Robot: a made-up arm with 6 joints. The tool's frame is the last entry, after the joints. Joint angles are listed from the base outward. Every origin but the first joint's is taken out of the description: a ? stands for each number. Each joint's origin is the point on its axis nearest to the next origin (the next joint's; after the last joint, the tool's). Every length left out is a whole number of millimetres.
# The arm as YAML. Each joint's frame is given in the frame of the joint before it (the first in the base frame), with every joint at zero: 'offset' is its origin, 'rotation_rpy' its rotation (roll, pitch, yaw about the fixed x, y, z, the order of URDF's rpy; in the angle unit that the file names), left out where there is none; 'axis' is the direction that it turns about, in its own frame. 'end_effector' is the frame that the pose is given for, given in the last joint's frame.
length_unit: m
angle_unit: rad
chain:
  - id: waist
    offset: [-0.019, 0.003, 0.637]
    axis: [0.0, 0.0, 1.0]
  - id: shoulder
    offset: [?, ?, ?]
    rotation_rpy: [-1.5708, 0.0, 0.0]
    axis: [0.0, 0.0, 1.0]
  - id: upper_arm
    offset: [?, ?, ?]
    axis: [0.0, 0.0, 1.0]
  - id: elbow
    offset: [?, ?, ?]
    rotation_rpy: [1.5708, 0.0, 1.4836]
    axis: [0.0, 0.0, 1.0]
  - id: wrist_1
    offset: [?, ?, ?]
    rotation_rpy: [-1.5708, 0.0, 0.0]
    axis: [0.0, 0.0, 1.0]
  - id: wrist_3
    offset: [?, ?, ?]
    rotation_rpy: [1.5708, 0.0, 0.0]
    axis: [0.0, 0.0, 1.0]
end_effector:
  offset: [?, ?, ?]
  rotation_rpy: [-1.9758, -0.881, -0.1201]
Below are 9 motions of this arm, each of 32 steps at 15 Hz.
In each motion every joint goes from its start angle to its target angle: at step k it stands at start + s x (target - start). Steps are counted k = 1, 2, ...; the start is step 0. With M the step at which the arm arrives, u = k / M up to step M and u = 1 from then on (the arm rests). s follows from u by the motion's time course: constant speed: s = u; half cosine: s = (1 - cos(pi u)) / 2; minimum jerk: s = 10 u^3 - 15 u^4 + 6 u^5.
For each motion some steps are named. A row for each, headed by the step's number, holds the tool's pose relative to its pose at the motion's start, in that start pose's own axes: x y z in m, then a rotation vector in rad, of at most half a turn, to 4 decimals.
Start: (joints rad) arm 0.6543 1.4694 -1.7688 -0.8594 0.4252 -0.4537
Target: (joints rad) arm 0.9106 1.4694 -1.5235 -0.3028 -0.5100 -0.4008
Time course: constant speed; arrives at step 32
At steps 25, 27, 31, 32:
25: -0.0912 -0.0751 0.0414 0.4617 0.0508 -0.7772
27: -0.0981 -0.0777 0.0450 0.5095 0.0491 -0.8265
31: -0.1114 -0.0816 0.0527 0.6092 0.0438 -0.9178
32: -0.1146 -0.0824 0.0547 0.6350 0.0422 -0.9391

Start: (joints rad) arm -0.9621 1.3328 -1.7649 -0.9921 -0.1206 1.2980
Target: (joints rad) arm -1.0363 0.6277 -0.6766 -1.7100 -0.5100 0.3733
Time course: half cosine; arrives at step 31
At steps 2, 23, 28, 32:
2: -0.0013 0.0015 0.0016 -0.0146 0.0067 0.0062
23: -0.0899 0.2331 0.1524 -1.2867 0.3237 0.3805
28: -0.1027 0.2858 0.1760 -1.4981 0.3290 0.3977
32: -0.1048 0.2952 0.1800 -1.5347 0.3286 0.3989

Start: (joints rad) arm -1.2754 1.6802 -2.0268 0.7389 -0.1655 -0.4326
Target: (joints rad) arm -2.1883 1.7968 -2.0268 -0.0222 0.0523 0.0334
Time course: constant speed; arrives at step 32
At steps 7, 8, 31, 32:
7: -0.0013 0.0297 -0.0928 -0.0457 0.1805 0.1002
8: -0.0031 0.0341 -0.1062 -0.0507 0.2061 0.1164
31: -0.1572 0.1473 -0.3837 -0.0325 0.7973 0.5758
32: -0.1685 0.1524 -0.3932 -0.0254 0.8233 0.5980

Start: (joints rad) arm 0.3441 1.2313 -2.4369 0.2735 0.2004 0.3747
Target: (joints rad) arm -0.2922 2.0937 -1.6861 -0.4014 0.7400 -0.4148
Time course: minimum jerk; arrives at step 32
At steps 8, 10, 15, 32:
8: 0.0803 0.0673 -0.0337 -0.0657 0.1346 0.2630
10: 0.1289 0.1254 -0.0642 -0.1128 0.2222 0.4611
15: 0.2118 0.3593 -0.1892 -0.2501 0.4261 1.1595
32: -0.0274 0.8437 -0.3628 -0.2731 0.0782 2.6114

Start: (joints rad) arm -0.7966 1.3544 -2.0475 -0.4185 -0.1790 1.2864
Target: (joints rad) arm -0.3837 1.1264 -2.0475 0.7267 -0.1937 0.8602
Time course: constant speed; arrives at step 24
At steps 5, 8, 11, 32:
5: -0.0146 -0.0092 0.0191 0.1308 -0.1488 -0.1062
8: -0.0235 -0.0137 0.0295 0.2135 -0.2385 -0.1647
11: -0.0327 -0.0178 0.0391 0.2993 -0.3285 -0.2190
32: -0.0749 -0.0319 0.0753 0.7025 -0.7223 -0.4011

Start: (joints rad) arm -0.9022 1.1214 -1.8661 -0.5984 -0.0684 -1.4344
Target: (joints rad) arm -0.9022 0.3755 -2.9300 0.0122 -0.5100 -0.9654
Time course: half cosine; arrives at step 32
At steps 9, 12, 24, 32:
9: 0.0107 0.1632 -0.1016 0.3741 0.0991 0.2173
12: -0.0113 0.2871 -0.1573 0.6336 0.2003 0.3456
24: -0.3624 0.7769 -0.1934 1.6661 0.9752 0.6723
32: -0.5031 0.8561 -0.1415 1.8798 1.2858 0.6848

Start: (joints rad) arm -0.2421 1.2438 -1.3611 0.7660 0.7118 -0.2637
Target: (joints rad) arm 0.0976 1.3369 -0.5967 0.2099 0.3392 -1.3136
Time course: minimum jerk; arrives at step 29
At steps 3, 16, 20, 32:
3: 0.0037 0.0011 -0.0003 -0.0065 0.0065 0.0096
16: 0.2119 0.1214 0.0213 -0.6251 0.3181 0.6141
20: 0.2683 0.1914 0.0407 -0.9699 0.3840 0.8131
32: 0.2992 0.2518 0.0557 -1.2747 0.4129 0.9373

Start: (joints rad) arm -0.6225 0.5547 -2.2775 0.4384 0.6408 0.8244
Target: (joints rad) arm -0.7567 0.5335 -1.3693 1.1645 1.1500 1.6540
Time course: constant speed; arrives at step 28
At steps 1, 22, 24, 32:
1: 0.0117 0.0054 -0.0119 0.0604 -0.0258 0.0294
22: 0.1697 0.2395 -0.2231 1.4928 -0.3633 0.3908
24: 0.1747 0.2693 -0.2354 1.6381 -0.3793 0.3977
32: 0.1797 0.3296 -0.2544 1.9296 -0.4058 0.3966

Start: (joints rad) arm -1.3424 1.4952 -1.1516 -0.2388 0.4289 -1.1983
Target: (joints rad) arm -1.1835 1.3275 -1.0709 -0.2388 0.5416 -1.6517
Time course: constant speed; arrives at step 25
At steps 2, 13, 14, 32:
2: -0.0067 -0.0002 0.0016 -0.0343 0.0277 0.0032
13: -0.0417 0.0004 0.0124 -0.2198 0.1841 0.0220
14: -0.0447 0.0006 0.0135 -0.2363 0.1986 0.0239
32: -0.0759 0.0043 0.0267 -0.4154 0.3620 0.0453

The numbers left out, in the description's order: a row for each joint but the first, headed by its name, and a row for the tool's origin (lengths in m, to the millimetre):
shoulder: -0.022 -0.01 0.0
upper_arm: -0.367 -0.046 0.0
elbow: 0.394 -0.052 0.0
wrist_1: 0.011 -0.041 0.0
wrist_3: -0.001 -0.072 0.0
tool: -0.027 0.026 0.0

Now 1 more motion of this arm.
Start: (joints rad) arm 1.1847 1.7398 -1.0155 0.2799 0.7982 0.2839
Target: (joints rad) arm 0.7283 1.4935 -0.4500 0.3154 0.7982 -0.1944
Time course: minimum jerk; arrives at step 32
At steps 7, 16, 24, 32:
7: 0.0073 0.0135 -0.0142 0.0082 -0.0020 0.0144
16: 0.0611 0.0972 -0.0778 0.0421 -0.0349 0.0957
24: 0.1252 0.1760 -0.1050 0.0510 -0.0950 0.1596
32: 0.1435 0.1956 -0.1068 0.0497 -0.1147 0.1733

